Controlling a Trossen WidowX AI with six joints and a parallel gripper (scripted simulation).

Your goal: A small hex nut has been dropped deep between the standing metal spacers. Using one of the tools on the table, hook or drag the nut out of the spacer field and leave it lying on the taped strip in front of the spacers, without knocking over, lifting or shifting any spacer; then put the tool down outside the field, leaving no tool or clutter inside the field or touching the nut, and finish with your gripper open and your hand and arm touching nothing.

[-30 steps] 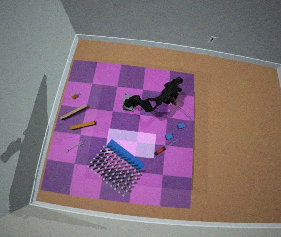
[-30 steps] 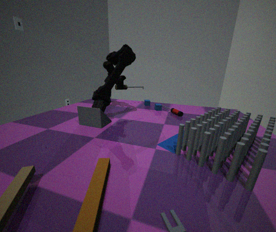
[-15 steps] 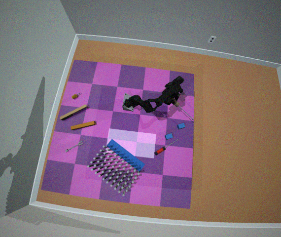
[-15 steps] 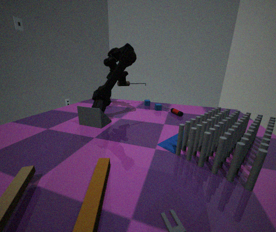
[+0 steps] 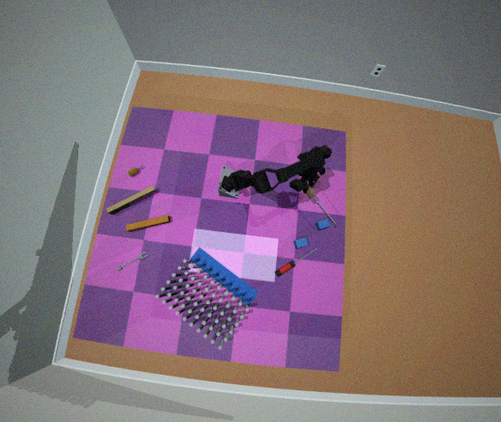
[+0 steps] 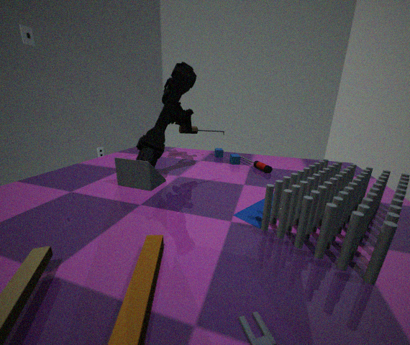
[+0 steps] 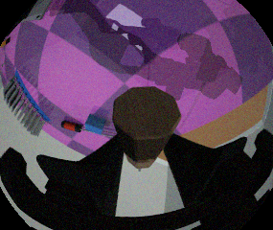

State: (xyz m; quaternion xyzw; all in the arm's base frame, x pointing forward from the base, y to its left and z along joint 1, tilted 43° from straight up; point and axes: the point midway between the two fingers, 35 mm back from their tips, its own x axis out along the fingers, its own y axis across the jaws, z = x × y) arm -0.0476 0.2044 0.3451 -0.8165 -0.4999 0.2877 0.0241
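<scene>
The hook tool is 6 cm ahead of my gripper tip and 8 cm to the left of it. Also, from my gripper tip: yellow tool 9 cm ahead, 92 cm to the right, 13 cm below; then orange bar 34 cm ahead, 74 cm to the right, 13 cm below; then blue taped strip 49 cm ahead, 29 cm to the right, 14 cm below.
</scene>
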